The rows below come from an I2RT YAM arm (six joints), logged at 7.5 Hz.
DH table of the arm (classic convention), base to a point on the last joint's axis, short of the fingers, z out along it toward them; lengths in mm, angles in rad. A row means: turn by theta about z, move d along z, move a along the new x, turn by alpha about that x. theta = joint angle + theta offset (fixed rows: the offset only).
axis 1: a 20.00; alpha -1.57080; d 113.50; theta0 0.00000
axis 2: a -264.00; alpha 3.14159; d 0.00; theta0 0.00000
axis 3: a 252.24; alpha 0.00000; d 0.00; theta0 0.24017
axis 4: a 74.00; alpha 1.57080; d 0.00; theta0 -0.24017
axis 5: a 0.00; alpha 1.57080; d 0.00; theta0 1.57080
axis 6: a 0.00; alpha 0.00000; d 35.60; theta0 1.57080
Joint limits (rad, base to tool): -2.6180..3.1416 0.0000..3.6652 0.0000..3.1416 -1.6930..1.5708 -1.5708..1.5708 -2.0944..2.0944
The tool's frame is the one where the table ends.
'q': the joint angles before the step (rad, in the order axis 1, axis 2, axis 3, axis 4, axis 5, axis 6). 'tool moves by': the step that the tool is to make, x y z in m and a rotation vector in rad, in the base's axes. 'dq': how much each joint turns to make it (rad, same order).
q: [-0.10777 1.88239 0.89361 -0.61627 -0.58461 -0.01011]
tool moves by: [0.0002 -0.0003 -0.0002 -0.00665 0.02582 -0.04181]
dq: [-0.00014 0.00000 -0.00019 0.00276 0.00801 0.05019]
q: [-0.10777 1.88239 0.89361 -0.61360 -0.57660 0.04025]
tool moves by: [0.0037 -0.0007 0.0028 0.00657 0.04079 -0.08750]
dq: [-0.00148 -0.00106 0.01329 0.00055 -0.00419 0.10267]
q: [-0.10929 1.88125 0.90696 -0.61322 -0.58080 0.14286]
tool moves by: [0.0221 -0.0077 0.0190 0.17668 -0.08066 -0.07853]
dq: [-0.03355 0.00010 0.07564 0.02329 -0.18387 0.06527]
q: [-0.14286 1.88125 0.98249 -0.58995 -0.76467 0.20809]
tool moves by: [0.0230 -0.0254 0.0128 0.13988 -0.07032 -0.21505]
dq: [-0.07412 0.00010 0.02706 0.19950 -0.12058 0.24703]
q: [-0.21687 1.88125 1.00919 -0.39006 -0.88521 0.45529]
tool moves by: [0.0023 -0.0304 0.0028 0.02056 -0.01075 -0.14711]
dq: [-0.08537 -0.00013 -0.00039 0.08581 0.00003 0.10388]
